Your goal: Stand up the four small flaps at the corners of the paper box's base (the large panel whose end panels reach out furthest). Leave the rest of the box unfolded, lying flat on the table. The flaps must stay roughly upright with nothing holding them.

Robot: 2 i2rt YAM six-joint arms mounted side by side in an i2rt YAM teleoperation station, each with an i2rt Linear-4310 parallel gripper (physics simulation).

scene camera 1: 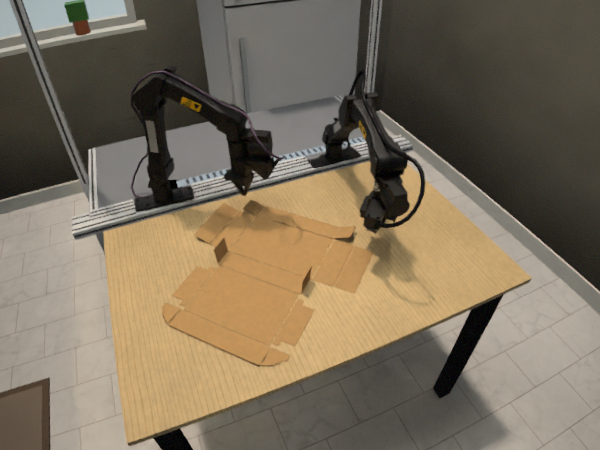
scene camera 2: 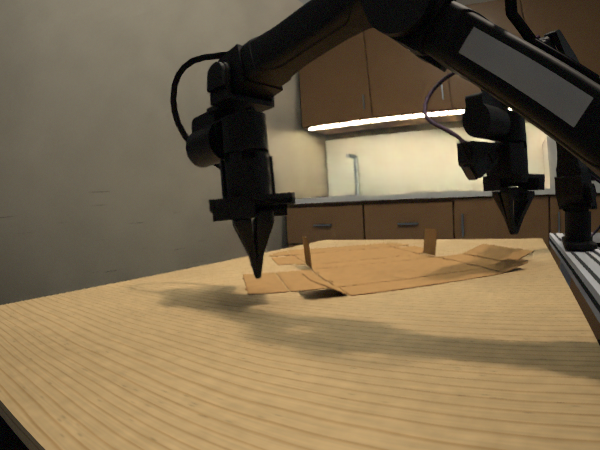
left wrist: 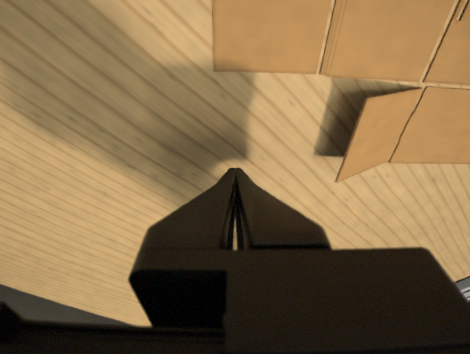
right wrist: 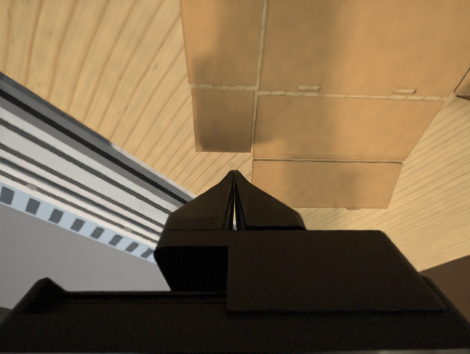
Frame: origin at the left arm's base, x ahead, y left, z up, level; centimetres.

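Seen in the pictures: left gripper, fingertip midpoint: (scene camera 1: 375, 232) (scene camera 2: 257, 278) (left wrist: 235, 177); right gripper, fingertip midpoint: (scene camera 1: 244, 195) (scene camera 2: 514, 234) (right wrist: 234, 177); left arm's base, link origin: (scene camera 1: 333, 159); right arm's base, link origin: (scene camera 1: 164, 199) (scene camera 2: 577, 244).
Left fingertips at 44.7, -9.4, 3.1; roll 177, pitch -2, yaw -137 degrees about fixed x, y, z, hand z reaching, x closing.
Offsets run from my left fingertips to a thing's top centre, as dx, dy, dz. "pt": to the spot under its first point.
The unfolded paper box's base {pt -8.1, -25.5, -3.1} (scene camera 1: 285, 247) (scene camera 2: 370, 272) lies on the table. Two corner flaps stand upright: one {-11.7, -43.6, +2.6} (scene camera 1: 221, 251) (scene camera 2: 430, 241) at the base's left and one {+8.1, -26.0, +2.6} (scene camera 1: 306, 280) (scene camera 2: 307, 252) at its right in scene camera 1. The far-right flap {pt -4.7, -7.5, -1.5} (scene camera 1: 345, 233) (left wrist: 380, 125) is tilted a little up, with shadow beneath it. The far-left flap {pt -28.8, -27.9, -2.5} (scene camera 1: 254, 207) (right wrist: 223, 120) looks low and shadowed; its angle is unclear. My left gripper (scene camera 1: 372, 229) (scene camera 2: 257, 276) (left wrist: 235, 177) is shut and empty, beside the far-right flap. My right gripper (scene camera 1: 244, 193) (scene camera 2: 514, 232) (right wrist: 234, 177) is shut and empty, above and beside the far-left flap.
The box's second large panel {pt +7.3, -42.9, -3.1} (scene camera 1: 245, 305) lies toward the table's front. The end panels (scene camera 1: 345, 265) (scene camera 1: 217, 222) (left wrist: 385, 40) (right wrist: 345, 127) reach out flat at both sides. The metal rail (scene camera 1: 300, 167) (right wrist: 75, 145) runs along the table's back edge.
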